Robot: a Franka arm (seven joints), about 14 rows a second.
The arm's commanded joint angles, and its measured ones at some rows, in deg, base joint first. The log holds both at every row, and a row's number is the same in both.
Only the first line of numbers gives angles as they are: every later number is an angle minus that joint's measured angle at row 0.
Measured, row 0: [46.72 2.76 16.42 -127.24 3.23 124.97 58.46]
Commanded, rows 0 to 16: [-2.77 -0.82 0.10 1.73 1.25 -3.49 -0.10]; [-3.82 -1.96 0.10 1.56 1.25 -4.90 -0.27]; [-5.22 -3.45 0.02 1.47 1.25 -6.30 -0.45]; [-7.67 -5.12 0.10 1.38 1.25 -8.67 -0.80]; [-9.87 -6.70 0.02 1.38 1.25 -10.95 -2.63]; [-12.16 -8.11 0.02 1.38 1.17 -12.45 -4.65]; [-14.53 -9.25 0.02 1.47 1.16 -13.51 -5.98]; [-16.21 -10.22 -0.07 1.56 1.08 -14.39 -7.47]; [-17.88 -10.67 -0.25 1.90 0.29 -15.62 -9.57]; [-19.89 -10.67 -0.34 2.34 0.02 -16.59 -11.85]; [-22.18 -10.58 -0.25 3.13 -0.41 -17.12 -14.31]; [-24.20 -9.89 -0.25 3.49 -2.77 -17.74 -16.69]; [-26.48 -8.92 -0.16 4.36 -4.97 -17.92 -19.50]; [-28.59 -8.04 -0.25 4.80 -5.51 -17.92 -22.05]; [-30.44 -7.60 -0.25 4.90 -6.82 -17.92 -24.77]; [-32.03 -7.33 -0.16 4.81 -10.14 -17.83 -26.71]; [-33.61 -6.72 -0.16 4.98 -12.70 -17.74 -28.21]
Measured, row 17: [-30.73 -8.34 -0.97 3.38 -8.85 -16.76 -24.84]
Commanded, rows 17 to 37: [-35.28 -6.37 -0.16 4.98 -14.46 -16.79 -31.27]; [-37.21 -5.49 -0.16 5.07 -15.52 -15.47 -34.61]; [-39.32 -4.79 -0.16 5.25 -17.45 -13.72 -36.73]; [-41.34 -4.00 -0.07 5.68 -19.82 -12.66 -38.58]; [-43.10 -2.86 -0.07 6.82 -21.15 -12.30 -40.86]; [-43.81 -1.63 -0.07 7.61 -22.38 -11.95 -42.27]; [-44.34 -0.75 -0.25 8.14 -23.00 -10.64 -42.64]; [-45.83 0.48 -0.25 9.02 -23.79 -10.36 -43.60]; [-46.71 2.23 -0.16 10.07 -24.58 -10.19 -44.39]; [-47.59 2.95 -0.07 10.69 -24.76 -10.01 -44.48]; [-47.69 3.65 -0.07 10.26 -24.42 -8.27 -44.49]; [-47.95 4.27 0.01 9.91 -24.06 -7.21 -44.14]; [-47.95 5.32 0.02 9.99 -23.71 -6.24 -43.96]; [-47.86 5.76 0.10 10.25 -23.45 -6.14 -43.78]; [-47.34 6.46 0.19 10.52 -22.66 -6.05 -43.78]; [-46.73 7.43 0.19 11.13 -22.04 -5.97 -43.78]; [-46.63 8.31 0.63 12.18 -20.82 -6.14 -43.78]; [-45.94 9.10 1.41 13.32 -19.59 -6.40 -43.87]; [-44.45 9.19 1.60 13.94 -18.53 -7.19 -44.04]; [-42.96 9.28 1.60 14.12 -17.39 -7.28 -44.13]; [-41.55 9.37 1.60 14.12 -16.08 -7.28 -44.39]
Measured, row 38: [-43.47 8.60 1.26 12.58 -18.60 -6.56 -43.22]
